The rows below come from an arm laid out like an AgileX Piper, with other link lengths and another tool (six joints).
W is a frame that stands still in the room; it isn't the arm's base.
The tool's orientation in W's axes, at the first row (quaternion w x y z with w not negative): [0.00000, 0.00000, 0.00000, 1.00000]
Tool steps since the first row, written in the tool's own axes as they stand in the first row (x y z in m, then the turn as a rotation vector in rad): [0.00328, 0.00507, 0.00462, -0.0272, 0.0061, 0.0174]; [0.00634, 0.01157, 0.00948, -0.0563, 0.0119, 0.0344]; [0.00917, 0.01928, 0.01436, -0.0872, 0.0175, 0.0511]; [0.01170, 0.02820, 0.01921, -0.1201, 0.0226, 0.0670]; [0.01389, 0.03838, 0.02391, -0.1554, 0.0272, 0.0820]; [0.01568, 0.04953, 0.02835, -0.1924, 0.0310, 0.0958]
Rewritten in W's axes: [-0.00328, -0.00507, 0.00462, 0.0272, -0.0061, 0.0174]; [-0.00634, -0.01157, 0.00948, 0.0563, -0.0119, 0.0344]; [-0.00917, -0.01928, 0.01436, 0.0872, -0.0175, 0.0511]; [-0.01170, -0.02820, 0.01921, 0.1201, -0.0226, 0.0670]; [-0.01389, -0.03838, 0.02391, 0.1554, -0.0272, 0.0820]; [-0.01568, -0.04953, 0.02835, 0.1924, -0.0310, 0.0958]
